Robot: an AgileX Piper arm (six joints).
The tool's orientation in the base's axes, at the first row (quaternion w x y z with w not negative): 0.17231 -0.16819 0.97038 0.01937
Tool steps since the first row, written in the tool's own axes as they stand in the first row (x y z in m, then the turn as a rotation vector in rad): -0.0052 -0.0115 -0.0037 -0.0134 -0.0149 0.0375; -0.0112 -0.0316 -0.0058 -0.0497 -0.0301 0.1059; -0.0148 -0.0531 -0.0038 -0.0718 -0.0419 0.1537; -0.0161 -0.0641 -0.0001 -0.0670 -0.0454 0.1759
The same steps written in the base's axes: 0.0072 -0.0095 0.0055 0.0291 -0.0062 -0.0304; 0.0185 -0.0268 0.0099 0.0887 -0.0024 -0.0820; 0.0295 -0.0457 0.0097 0.1278 -0.0019 -0.1191; 0.0356 -0.0553 0.0069 0.1320 -0.0046 -0.1416
